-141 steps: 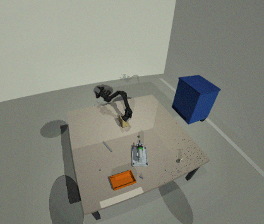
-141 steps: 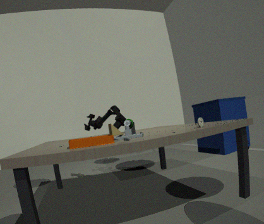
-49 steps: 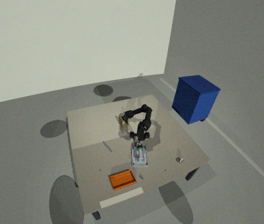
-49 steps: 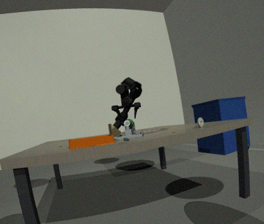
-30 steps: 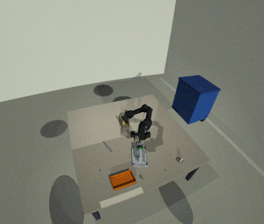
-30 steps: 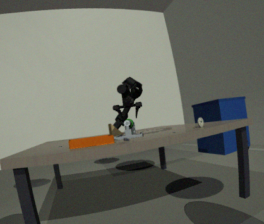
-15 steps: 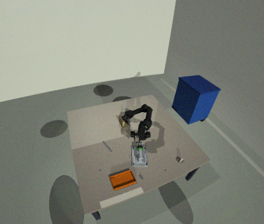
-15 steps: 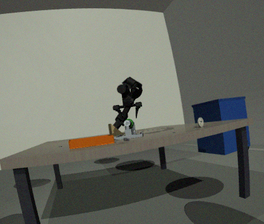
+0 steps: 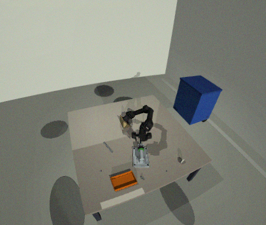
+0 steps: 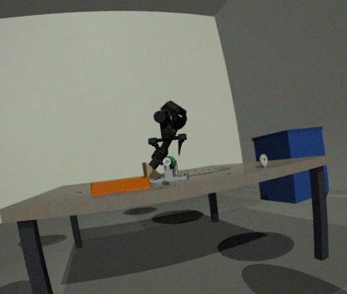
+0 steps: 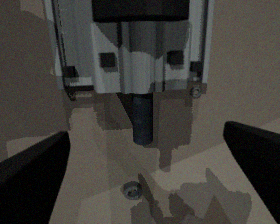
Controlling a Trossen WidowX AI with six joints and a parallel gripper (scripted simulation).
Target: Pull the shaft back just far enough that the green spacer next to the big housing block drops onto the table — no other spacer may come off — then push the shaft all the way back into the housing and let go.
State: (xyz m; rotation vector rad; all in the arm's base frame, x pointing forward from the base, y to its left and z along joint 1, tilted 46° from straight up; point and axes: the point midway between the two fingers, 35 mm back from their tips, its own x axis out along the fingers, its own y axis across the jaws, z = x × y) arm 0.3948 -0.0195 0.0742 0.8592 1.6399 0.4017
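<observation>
My gripper tip is now 60 mm short of the dark shaft, 30 mm above it and 20 mm to the left of it. Also, from my gripper tip: orange tray: 310 mm ahead, 270 mm to the right, 100 mm below; then thin grey bar: 310 mm to the right, 100 mm below, 100 mm behind.
</observation>
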